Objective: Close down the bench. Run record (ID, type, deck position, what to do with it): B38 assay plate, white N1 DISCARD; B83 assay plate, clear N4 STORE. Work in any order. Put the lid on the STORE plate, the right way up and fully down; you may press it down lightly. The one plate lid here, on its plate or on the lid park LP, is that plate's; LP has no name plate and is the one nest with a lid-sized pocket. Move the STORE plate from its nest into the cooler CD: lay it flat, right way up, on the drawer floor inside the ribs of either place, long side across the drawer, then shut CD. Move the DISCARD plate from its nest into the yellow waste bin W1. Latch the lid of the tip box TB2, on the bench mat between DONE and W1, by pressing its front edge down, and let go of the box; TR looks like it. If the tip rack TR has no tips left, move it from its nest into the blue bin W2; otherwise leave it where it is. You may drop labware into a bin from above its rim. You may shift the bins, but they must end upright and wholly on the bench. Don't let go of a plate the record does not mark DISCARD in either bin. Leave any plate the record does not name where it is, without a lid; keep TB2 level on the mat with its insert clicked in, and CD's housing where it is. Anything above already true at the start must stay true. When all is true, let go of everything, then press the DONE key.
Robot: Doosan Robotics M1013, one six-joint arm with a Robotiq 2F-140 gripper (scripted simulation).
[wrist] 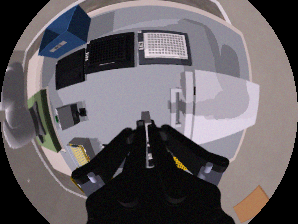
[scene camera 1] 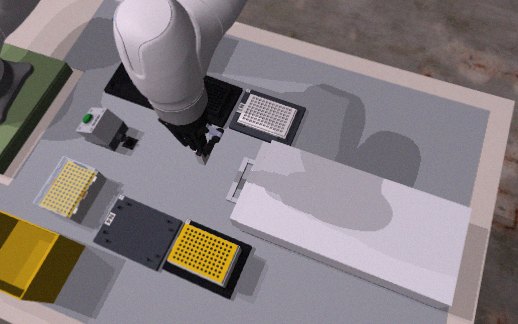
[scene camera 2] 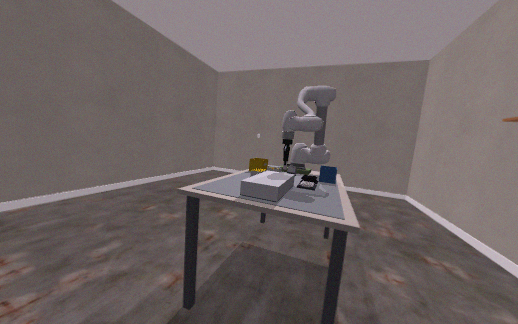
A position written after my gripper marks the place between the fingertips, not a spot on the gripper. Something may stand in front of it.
Observation:
In view: my gripper (scene camera 1: 204, 159), a cooler CD (scene camera 1: 408, 241), a blue bin W2 (wrist: 76, 34), a white assay plate (scene camera 1: 259, 113), a yellow tip rack (scene camera 1: 201, 253), a black plate (wrist: 112, 46) and a black lid park (scene camera 1: 127, 90).
The cooler CD is seen too in the wrist view (wrist: 222, 105) and in scene camera 2 (scene camera 2: 269, 185). The white assay plate is seen too in the wrist view (wrist: 150, 47). My gripper is seen too in the wrist view (wrist: 145, 117).

